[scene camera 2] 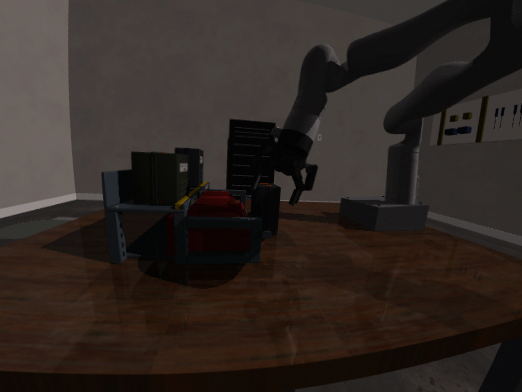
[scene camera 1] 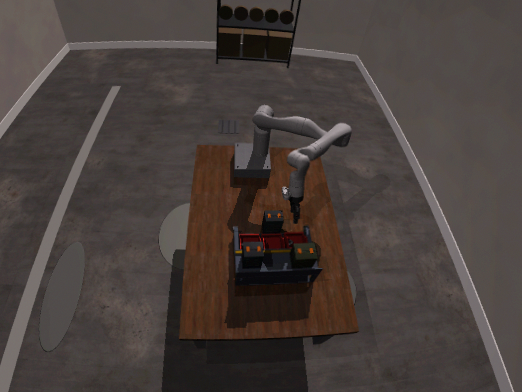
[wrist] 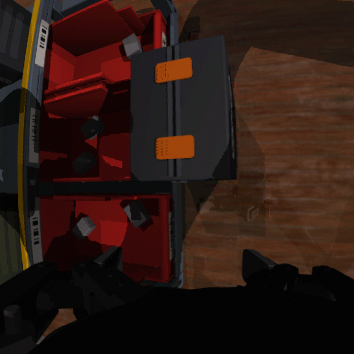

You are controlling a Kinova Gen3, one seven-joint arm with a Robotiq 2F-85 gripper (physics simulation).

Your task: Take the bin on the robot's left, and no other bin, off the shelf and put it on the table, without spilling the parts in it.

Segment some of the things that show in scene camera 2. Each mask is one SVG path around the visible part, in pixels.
My gripper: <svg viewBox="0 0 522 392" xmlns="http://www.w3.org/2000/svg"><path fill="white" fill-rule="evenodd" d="M283 129L274 148L267 145L267 142L263 142L250 163L250 166L255 170L251 186L253 187L252 190L256 191L262 177L262 172L274 167L275 171L292 176L296 189L292 193L289 204L294 206L294 204L298 203L303 191L312 190L318 166L306 163L313 140L299 131ZM305 168L307 176L305 183L303 184L301 170ZM271 152L272 161L260 167L257 163L262 154Z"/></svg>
A dark bin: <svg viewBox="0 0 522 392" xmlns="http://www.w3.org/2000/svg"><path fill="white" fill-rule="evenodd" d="M259 183L256 191L252 190L250 218L260 217L262 219L262 231L267 231L267 228L272 231L272 235L277 235L281 187L270 183Z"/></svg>
